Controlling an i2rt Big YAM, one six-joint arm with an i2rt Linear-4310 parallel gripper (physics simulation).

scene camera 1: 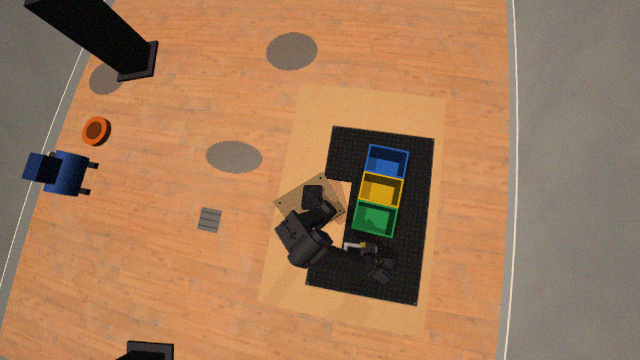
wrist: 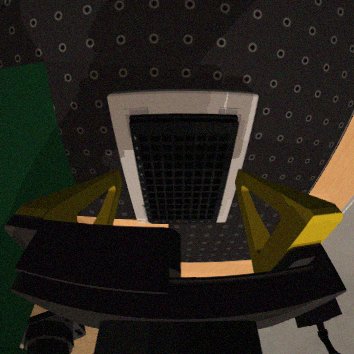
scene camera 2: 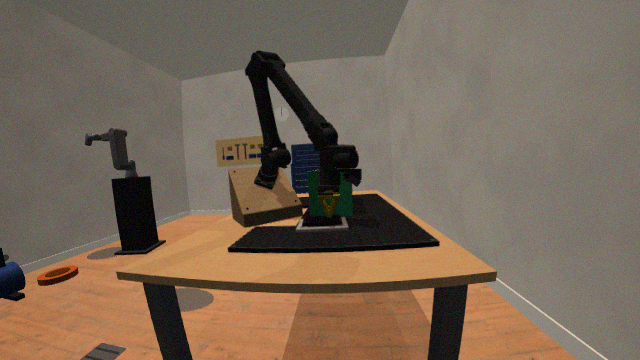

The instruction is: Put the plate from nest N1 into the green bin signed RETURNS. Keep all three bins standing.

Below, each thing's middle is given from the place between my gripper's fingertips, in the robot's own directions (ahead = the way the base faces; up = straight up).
My hand is 30 mm above the light grey nest frame point(wrist: 182, 100) and 20 mm past it. The rest, counted from my hand: yellow bin point(scene camera 1: 376, 188): 300 mm to the left, 80 mm ahead, 50 mm above; then black gridded plate point(wrist: 182, 159): 20 mm below, 20 mm behind; then green bin point(scene camera 1: 370, 217): 180 mm to the left, 50 mm ahead, 50 mm above.
